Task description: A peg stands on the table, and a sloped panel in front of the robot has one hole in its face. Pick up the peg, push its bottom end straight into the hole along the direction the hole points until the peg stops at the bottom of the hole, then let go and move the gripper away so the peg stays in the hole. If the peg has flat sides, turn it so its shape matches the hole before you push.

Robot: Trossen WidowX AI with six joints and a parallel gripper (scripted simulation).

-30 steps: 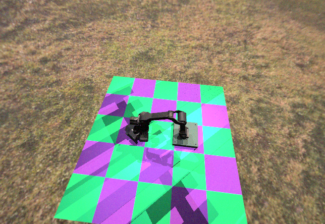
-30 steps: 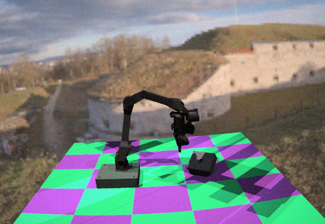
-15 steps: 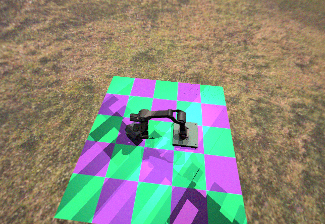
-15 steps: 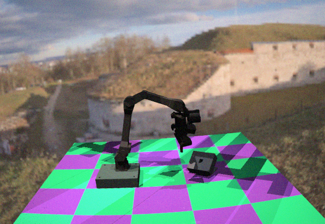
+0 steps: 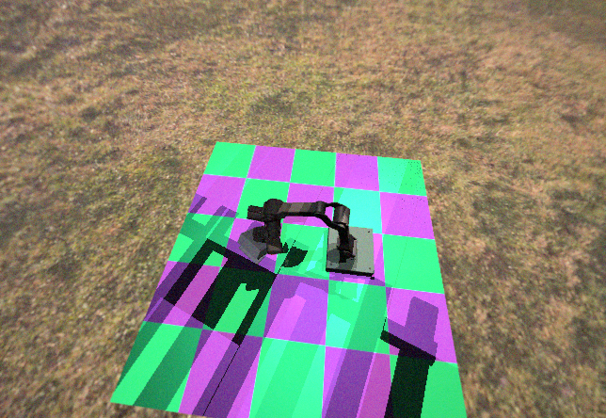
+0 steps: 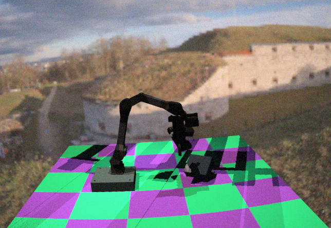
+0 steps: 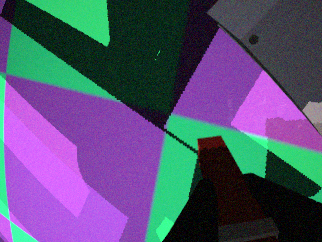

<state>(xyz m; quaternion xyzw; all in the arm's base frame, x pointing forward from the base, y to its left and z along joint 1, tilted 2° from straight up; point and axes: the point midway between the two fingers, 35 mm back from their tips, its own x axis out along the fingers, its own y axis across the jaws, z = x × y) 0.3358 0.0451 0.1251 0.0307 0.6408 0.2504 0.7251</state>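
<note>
The grey sloped panel lies 10 cm ahead of my gripper tip, 9 cm below it and 4 cm to the right of it. Round my gripper tip: red peg: 1 cm to the right, 1 cm above.
</note>
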